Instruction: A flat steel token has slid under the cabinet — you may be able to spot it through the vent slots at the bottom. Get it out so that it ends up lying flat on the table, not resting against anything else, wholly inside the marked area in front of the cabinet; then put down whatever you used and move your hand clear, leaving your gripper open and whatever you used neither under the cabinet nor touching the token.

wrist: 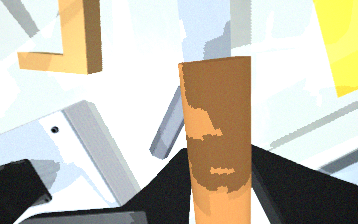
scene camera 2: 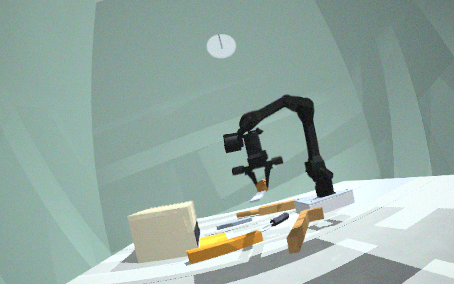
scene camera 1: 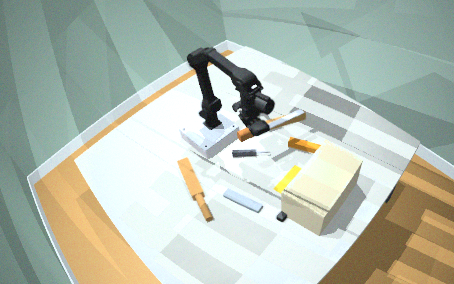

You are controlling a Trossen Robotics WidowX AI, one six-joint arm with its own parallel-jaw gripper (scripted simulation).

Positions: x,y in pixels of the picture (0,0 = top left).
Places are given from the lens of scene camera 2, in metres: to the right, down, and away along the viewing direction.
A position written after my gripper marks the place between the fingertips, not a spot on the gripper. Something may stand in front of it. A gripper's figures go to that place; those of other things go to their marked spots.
my gripper (scene camera 2: 263,188): 0.13, 0.17, 0.80
orange L-shaped piece (scene camera 2: 295,239): 0.15, 0.22, 0.45
orange bar (scene camera 2: 207,252): -0.05, 0.29, 0.54
cream cabinet (scene camera 2: 165,232): -0.18, 0.27, 0.60
The marked spots on the cream cabinet and the orange L-shaped piece are 0.37 m apart.
